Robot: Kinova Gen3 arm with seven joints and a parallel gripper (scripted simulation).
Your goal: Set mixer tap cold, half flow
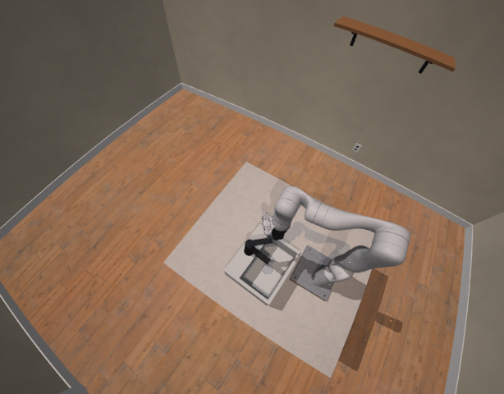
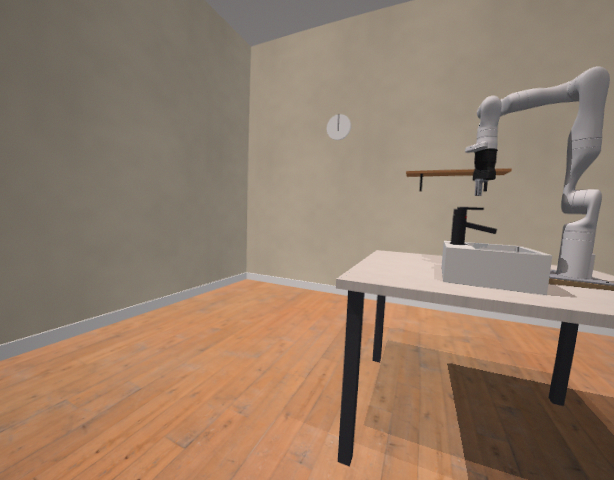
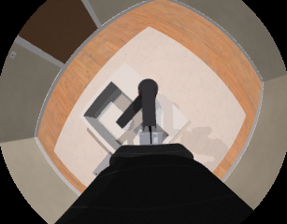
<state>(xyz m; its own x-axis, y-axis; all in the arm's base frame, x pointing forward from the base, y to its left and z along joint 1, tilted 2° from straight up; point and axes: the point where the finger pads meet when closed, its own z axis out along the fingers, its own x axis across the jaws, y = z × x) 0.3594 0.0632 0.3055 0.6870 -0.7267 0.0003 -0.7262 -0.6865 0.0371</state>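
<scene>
My gripper is now 70 mm above the lever, 20 mm to the right of it and 20 mm short of it. The rest, counted from my hand: white sink basin: 300 mm below, 60 mm to the left, 50 mm behind.
</scene>
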